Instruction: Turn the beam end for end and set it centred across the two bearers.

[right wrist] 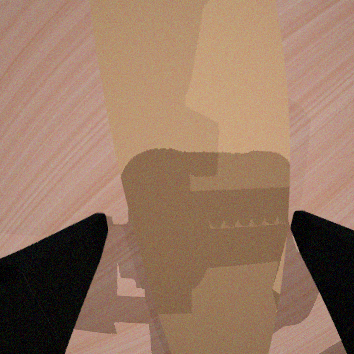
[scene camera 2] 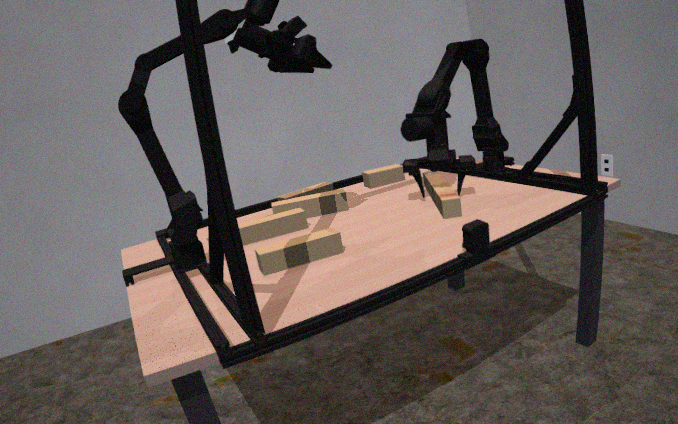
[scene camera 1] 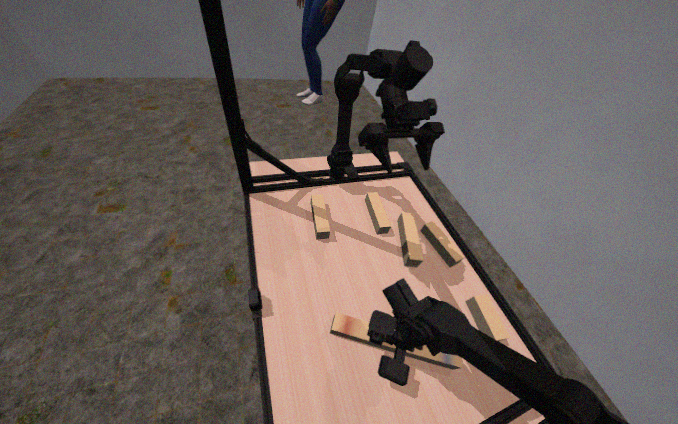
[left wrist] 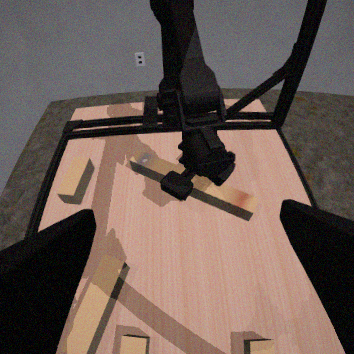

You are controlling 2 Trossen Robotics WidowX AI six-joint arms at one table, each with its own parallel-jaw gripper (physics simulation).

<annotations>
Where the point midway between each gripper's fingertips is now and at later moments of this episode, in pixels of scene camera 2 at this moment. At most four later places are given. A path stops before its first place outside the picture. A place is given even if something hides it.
The left gripper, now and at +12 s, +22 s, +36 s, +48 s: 322, 69; 322, 69; 322, 68; 280, 138; 280, 135
The right gripper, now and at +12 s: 441, 196; 436, 147. At the last of these places it holds a beam.
</annotations>
